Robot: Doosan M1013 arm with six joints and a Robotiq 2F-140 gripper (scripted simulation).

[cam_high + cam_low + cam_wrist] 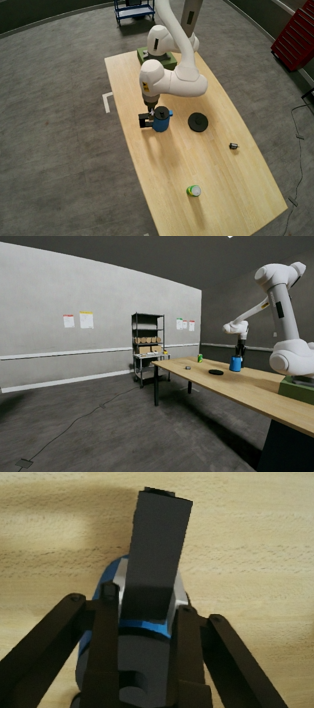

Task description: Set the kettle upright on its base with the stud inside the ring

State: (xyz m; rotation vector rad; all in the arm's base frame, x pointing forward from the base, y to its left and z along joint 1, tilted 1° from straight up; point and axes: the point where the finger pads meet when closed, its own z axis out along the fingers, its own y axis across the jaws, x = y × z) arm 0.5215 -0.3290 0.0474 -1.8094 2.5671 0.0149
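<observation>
Right now my hand is 1 cm short of the blue kettle, 3 cm to the right of it and 5 cm above it. The rest, counted from my hand: green can: 51 cm ahead, 1 cm to the left, 8 cm below; then round black base: 14 cm ahead, 31 cm to the left, 13 cm below.
</observation>
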